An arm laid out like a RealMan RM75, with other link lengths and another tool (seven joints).
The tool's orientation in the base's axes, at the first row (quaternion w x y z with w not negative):
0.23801, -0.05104, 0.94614, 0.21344
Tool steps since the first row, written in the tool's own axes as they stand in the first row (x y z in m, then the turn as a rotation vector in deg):
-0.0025, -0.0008, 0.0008, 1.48, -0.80, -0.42
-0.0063, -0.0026, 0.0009, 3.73, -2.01, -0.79
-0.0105, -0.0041, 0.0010, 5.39, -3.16, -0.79
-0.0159, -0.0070, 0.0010, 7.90, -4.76, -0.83
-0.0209, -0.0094, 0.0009, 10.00, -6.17, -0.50
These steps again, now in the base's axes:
0.0027, -0.0004, 0.0002, -1.33, -0.90, -0.67
0.0065, -0.0020, 0.0013, -3.23, -2.14, -1.90
0.0105, -0.0033, 0.0026, -4.46, -3.17, -3.12
0.0158, -0.0060, 0.0041, -6.38, -4.62, -4.88
0.0207, -0.0082, 0.0056, -7.81, -5.74, -6.67

